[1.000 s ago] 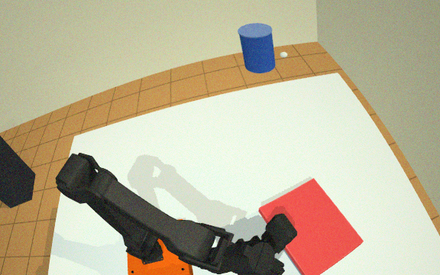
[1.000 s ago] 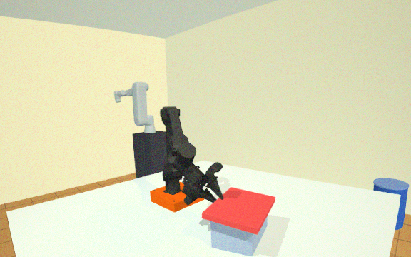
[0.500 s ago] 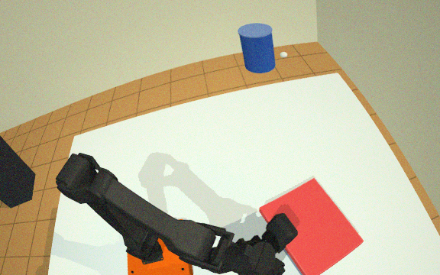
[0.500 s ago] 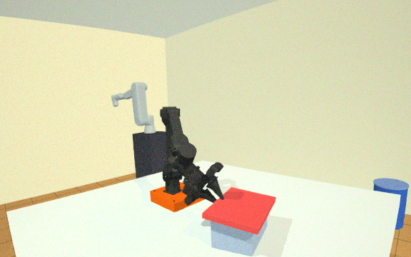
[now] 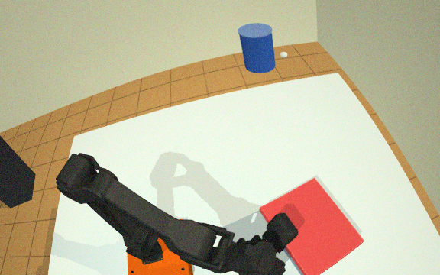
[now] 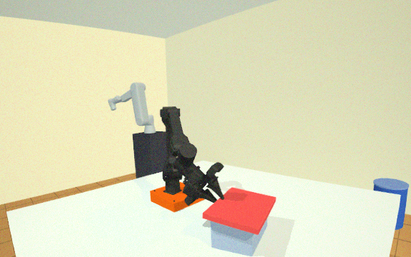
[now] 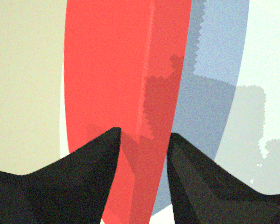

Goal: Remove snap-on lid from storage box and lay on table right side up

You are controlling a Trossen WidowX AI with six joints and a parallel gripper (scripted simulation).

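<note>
The red lid lies 80 mm ahead of my gripper tip and 10 mm to the left of it. Round my gripper tip: storage box 70 mm ahead, 60 mm below, 10 mm to the left.
</note>
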